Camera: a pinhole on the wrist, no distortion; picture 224 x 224 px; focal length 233.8 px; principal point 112.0 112.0 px. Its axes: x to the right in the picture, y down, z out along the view. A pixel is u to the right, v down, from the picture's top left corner.
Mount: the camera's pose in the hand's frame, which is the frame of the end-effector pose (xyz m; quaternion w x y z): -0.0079 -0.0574 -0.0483 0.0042 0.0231 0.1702 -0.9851
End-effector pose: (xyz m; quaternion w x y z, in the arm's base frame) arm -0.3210 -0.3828 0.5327 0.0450 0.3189 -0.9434 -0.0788
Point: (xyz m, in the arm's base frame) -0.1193 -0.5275 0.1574
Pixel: 144 167
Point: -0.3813 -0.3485 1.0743
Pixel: behind the camera
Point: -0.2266 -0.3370 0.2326
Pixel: 176 41
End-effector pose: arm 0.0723 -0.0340 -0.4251 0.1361 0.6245 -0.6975 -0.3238
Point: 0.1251 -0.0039 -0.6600
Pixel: 83 167
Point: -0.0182 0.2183 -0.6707
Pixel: 210 44
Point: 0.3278 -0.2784 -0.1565
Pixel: behind the camera
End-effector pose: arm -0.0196 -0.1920 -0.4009 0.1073 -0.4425 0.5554 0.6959
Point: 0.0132 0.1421 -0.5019
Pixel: 136 135
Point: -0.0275 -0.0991 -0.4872
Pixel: 24 84
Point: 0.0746 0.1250 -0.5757
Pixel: 122 200
